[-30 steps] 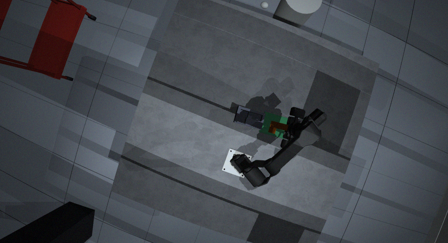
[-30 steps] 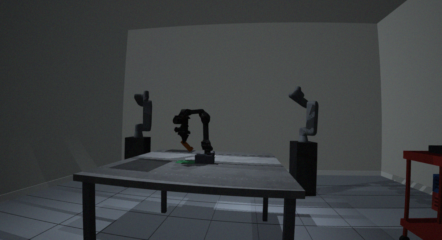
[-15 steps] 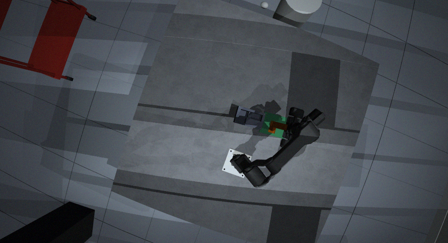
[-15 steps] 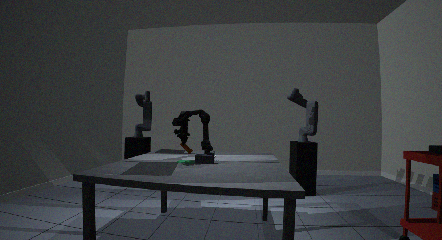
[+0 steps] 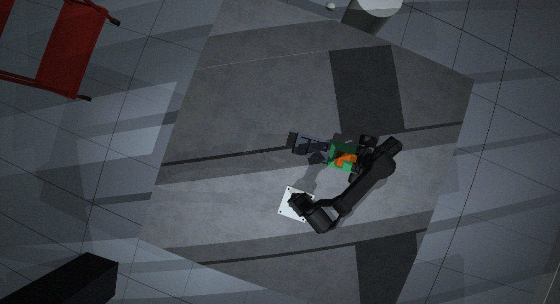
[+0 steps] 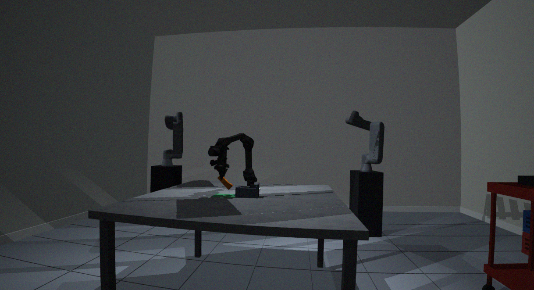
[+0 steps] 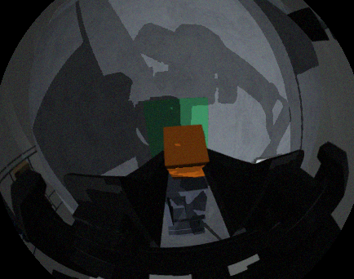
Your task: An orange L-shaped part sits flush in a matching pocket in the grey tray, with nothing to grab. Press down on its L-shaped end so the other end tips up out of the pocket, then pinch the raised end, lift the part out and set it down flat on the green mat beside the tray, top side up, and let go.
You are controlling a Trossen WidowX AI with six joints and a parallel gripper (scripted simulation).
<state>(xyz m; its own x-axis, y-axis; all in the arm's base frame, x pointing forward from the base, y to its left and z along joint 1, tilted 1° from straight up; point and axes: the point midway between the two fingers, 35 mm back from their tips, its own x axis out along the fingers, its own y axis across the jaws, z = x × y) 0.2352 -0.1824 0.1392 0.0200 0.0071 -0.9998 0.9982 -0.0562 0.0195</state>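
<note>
My gripper tip is now 20 mm to the right of the mat and 130 mm above it. The rest, counted from my gripper tip: orange L-shaped part: 10 mm behind, 30 mm to the left, 30 mm below.
</note>
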